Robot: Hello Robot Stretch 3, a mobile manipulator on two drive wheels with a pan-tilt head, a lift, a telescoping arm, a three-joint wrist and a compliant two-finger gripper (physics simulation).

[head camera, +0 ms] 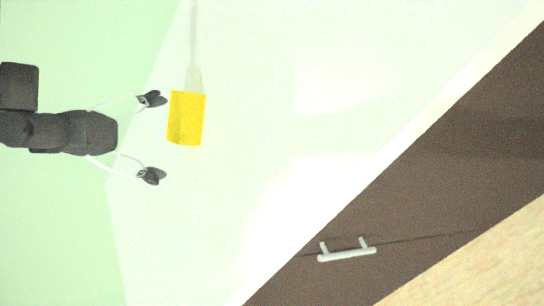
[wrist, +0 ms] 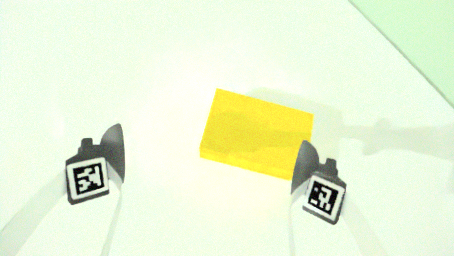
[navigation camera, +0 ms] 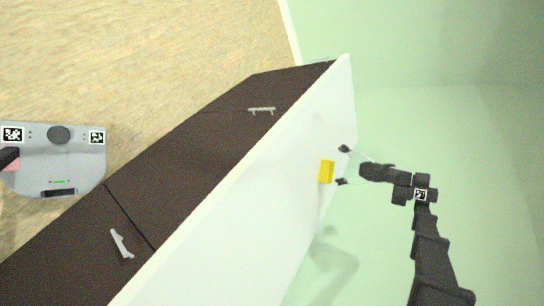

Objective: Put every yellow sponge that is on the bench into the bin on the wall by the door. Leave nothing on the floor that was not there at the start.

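Places are measured from the robot's base along level axes (x ahead, y left, z up), in metres.
Pixels of known places: gripper, fingertip midpoint: (head camera: pixel 162 138) (wrist: pixel 211 152) (navigation camera: pixel 338 164); robot's base, link origin: (navigation camera: pixel 59 134).
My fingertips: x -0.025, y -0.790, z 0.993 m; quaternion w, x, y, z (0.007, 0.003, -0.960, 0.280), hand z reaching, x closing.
Ahead of a thing's pixels: the offset from my fingertips to its middle. "*": to the spot under its first point. Level surfaces: height alone.
A yellow sponge @[dz -0.060, dx -0.043, dy -0.035 m] (head camera: pixel 186 118) (navigation camera: pixel 326 171) (wrist: pixel 257 132) lies flat on the white bench top @[dz -0.083 m] (head camera: pixel 240 200) (navigation camera: pixel 225 225) (wrist: pixel 100 60), near its wall side. My gripper (head camera: pixel 157 137) (navigation camera: pixel 343 165) (wrist: pixel 211 152) is open and empty. In the head view its fingertips are a little left of the sponge. In the wrist view the right fingertip overlaps the sponge's near right corner, and the left fingertip stands well away from it. I cannot tell the exact height of the fingers above the bench. The bin and the door do not show.
The bench has a dark brown front (head camera: pixel 425 170) (navigation camera: pixel 185 165) with pale bar handles @[* dz -0.243, dx +0.192, dy +0.229 m] (head camera: pixel 346 254) (navigation camera: pixel 121 243). My grey base (navigation camera: pixel 80 155) stands on the wooden floor @[dz -0.992 m] (navigation camera: pixel 165 50) beside it. My arm (navigation camera: pixel 435 260) reaches over along the pale green wall side.
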